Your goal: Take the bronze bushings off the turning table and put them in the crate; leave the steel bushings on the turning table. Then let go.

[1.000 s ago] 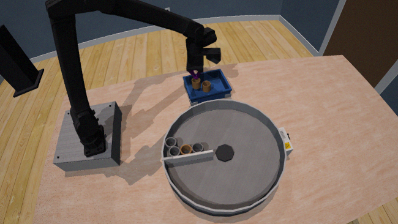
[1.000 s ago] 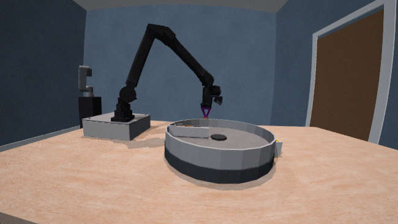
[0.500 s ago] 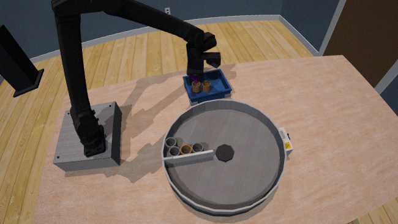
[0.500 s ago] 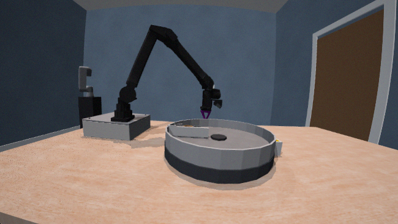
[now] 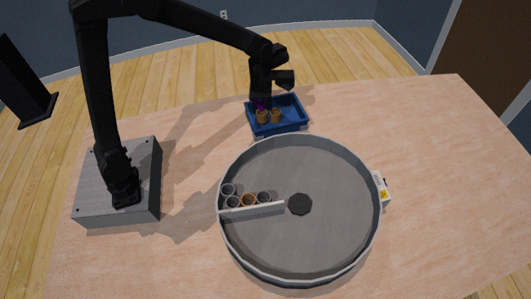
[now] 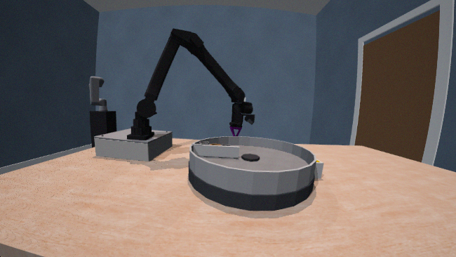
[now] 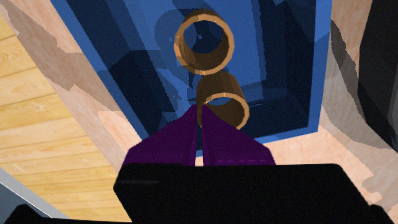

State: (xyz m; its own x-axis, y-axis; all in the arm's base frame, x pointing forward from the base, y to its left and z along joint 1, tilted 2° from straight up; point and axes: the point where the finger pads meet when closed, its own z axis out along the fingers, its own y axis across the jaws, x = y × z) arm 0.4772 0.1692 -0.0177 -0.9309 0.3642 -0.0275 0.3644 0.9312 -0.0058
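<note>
Right now my hand is 40 mm short of the blue crate, 20 mm to the left of it and 30 mm above it. The rest, counted from my hand: turning table (30 mm behind, 370 mm to the right, 10 mm below).
</note>
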